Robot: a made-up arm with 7 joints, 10 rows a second.
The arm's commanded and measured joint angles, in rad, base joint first. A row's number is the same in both.
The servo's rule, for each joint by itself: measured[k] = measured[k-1] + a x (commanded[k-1-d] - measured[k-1]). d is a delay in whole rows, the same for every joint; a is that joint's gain. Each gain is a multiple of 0.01, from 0.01 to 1. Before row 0 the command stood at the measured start. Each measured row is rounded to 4 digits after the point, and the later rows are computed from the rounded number. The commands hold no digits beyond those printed.
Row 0, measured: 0.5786, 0.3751, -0.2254, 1.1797, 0.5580, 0.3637, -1.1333
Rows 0 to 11, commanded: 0.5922, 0.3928, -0.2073, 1.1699, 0.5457, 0.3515, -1.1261; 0.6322, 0.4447, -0.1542, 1.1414, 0.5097, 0.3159, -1.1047; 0.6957, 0.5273, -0.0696, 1.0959, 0.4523, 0.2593, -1.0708; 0.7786, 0.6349, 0.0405, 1.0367, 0.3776, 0.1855, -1.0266; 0.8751, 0.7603, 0.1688, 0.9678, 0.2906, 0.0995, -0.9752; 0.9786, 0.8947, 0.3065, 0.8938, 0.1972, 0.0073, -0.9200; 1.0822, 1.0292, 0.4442, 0.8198, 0.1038, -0.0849, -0.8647; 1.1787, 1.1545, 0.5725, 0.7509, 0.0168, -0.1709, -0.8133; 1.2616, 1.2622, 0.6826, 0.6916, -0.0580, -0.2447, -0.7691; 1.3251, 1.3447, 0.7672, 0.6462, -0.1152, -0.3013, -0.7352; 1.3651, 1.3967, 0.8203, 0.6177, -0.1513, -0.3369, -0.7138; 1.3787, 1.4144, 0.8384, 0.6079, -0.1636, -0.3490, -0.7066
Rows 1 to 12, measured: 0.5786, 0.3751, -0.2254, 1.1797, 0.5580, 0.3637, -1.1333; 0.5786, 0.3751, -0.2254, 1.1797, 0.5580, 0.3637, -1.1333; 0.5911, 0.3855, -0.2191, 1.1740, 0.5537, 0.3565, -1.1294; 0.6289, 0.4204, -0.1964, 1.1551, 0.5383, 0.3325, -1.1161; 0.6904, 0.4835, -0.1520, 1.1208, 0.5082, 0.2893, -1.0916; 0.7715, 0.5728, -0.0846, 1.0720, 0.4625, 0.2281, -1.0565; 0.8668, 0.6834, 0.0041, 1.0116, 0.4023, 0.1522, -1.0126; 0.9697, 0.8081, 0.1099, 0.9433, 0.3305, 0.0667, -0.9626; 1.0732, 0.9385, 0.2269, 0.8717, 0.2512, -0.0227, -0.9097; 1.1703, 1.0659, 0.3479, 0.8016, 0.1692, -0.1101, -0.8576; 1.2543, 1.1817, 0.4650, 0.7378, 0.0897, -0.1895, -0.8098; 1.3194, 1.2779, 0.5708, 0.6847, 0.0180, -0.2555, -0.7695
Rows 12 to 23, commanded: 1.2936, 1.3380, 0.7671, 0.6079, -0.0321, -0.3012, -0.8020; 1.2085, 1.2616, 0.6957, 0.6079, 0.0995, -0.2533, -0.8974; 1.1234, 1.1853, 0.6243, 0.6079, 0.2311, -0.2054, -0.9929; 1.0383, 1.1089, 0.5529, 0.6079, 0.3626, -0.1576, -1.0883; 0.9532, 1.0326, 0.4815, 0.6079, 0.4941, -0.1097, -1.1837; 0.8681, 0.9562, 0.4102, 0.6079, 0.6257, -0.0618, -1.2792; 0.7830, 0.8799, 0.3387, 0.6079, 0.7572, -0.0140, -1.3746; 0.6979, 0.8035, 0.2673, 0.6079, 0.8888, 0.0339, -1.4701; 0.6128, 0.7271, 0.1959, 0.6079, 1.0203, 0.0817, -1.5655; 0.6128, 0.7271, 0.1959, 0.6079, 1.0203, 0.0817, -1.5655; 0.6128, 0.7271, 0.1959, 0.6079, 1.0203, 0.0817, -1.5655; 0.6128, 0.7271, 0.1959, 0.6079, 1.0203, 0.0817, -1.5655
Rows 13 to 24, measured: 1.3614, 1.3480, 0.6581, 0.6458, -0.0413, -0.3035, -0.7394; 1.3773, 1.3872, 0.7212, 0.6238, -0.0841, -0.3303, -0.7217; 1.3003, 1.3582, 0.7373, 0.6146, -0.0659, -0.3131, -0.7651; 1.2158, 1.3012, 0.7227, 0.6107, -0.0080, -0.2778, -0.8365; 1.1308, 1.2328, 0.6883, 0.6091, 0.0757, -0.2351, -0.9210; 1.0457, 1.1597, 0.6409, 0.6084, 0.1761, -0.1894, -1.0113; 0.9606, 1.0847, 0.5851, 0.6081, 0.2874, -0.1424, -1.1044; 0.8755, 1.0089, 0.5239, 0.6080, 0.4058, -0.0948, -1.1988; 0.7904, 0.9328, 0.4591, 0.6079, 0.5288, -0.0471, -1.2937; 0.7053, 0.8565, 0.3920, 0.6079, 0.6548, 0.0007, -1.3890; 0.6202, 0.7802, 0.3234, 0.6079, 0.7827, 0.0485, -1.4843; 0.6134, 0.7489, 0.2788, 0.6079, 0.8659, 0.0681, -1.5281
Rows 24 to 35, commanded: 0.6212, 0.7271, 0.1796, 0.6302, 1.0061, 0.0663, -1.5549; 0.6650, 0.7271, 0.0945, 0.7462, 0.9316, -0.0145, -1.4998; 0.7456, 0.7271, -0.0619, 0.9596, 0.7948, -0.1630, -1.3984; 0.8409, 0.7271, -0.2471, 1.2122, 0.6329, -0.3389, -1.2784; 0.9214, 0.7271, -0.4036, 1.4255, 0.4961, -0.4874, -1.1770; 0.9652, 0.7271, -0.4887, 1.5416, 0.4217, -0.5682, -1.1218; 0.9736, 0.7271, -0.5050, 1.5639, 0.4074, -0.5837, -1.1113; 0.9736, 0.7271, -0.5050, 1.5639, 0.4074, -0.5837, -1.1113; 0.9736, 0.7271, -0.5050, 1.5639, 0.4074, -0.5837, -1.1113; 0.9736, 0.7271, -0.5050, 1.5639, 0.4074, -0.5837, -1.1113; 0.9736, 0.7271, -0.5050, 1.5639, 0.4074, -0.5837, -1.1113; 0.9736, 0.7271, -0.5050, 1.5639, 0.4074, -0.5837, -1.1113
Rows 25 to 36, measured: 0.6128, 0.7360, 0.2498, 0.6079, 0.9199, 0.0761, -1.5483; 0.6128, 0.7307, 0.2309, 0.6079, 0.9550, 0.0794, -1.5576; 0.6205, 0.7286, 0.2129, 0.6208, 0.9729, 0.0717, -1.5561; 0.6614, 0.7277, 0.1715, 0.6935, 0.9584, 0.0208, -1.5257; 0.7389, 0.7273, 0.0898, 0.8478, 0.9011, -0.0876, -1.4570; 0.8327, 0.7272, -0.0281, 1.0592, 0.8072, -0.2359, -1.3606; 0.9143, 0.7271, -0.1595, 1.2717, 0.6983, -0.3843, -1.2615; 0.9611, 0.7271, -0.2747, 1.4282, 0.6015, -0.4928, -1.1861; 0.9726, 0.7271, -0.3553, 1.5069, 0.5336, -0.5464, -1.1457; 0.9735, 0.7271, -0.4077, 1.5400, 0.4894, -0.5684, -1.1271; 0.9736, 0.7271, -0.4418, 1.5539, 0.4607, -0.5774, -1.1186; 0.9736, 0.7271, -0.4639, 1.5597, 0.4420, -0.5811, -1.1147
